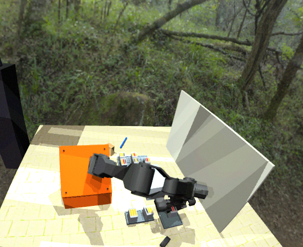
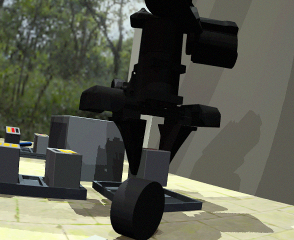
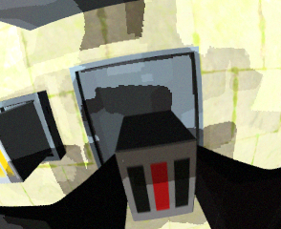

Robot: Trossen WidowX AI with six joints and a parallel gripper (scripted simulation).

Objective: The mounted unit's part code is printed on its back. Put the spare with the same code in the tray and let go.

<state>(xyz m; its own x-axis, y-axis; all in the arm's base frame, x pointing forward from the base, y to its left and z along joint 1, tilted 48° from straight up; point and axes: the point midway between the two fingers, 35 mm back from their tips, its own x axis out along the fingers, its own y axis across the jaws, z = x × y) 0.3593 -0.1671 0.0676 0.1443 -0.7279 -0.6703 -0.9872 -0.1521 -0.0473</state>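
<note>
The flat tray lies 3 cm below my gripper tip. The rest, counted from my gripper tip: grey mounted unit 19 cm to the left, 6 cm behind, 2 cm above; rack 15 cm behind, 3 cm below, 1 cm to the left; black puck 14 cm to the right, 6 cm behind, 1 cm below.
</note>
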